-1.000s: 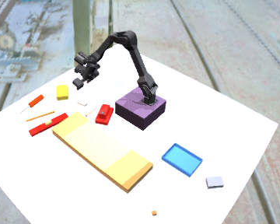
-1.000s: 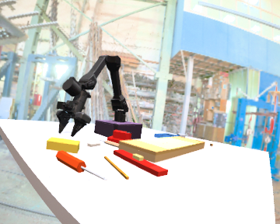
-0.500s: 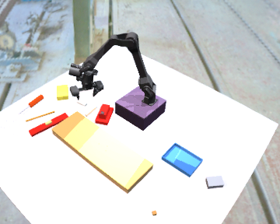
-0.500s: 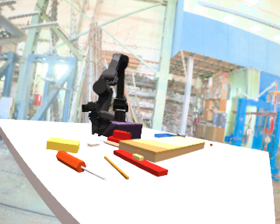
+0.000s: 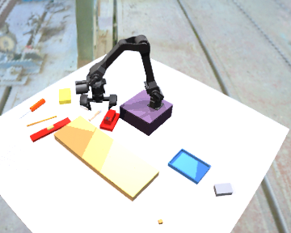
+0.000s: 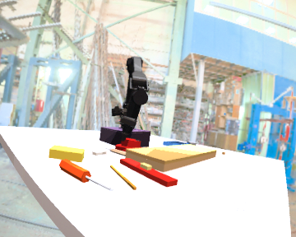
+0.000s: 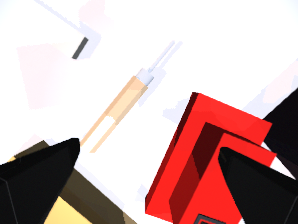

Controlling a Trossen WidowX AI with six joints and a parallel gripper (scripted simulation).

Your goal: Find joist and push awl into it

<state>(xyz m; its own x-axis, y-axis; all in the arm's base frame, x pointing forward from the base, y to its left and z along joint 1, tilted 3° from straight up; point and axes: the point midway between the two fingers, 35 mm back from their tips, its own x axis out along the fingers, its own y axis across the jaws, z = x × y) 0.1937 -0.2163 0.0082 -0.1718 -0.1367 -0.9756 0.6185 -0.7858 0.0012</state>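
Now: gripper tip 1 cm short of the stud finder, 6 cm to the right of it and 2 cm above it. Also, from my gripper tip: tan-handled pointed tool: 2 cm behind, 3 cm to the right, 5 cm below; small white piece: 1 cm behind, 12 cm to the right, 5 cm below; red level: 23 cm ahead, 14 cm to the right, 4 cm below.
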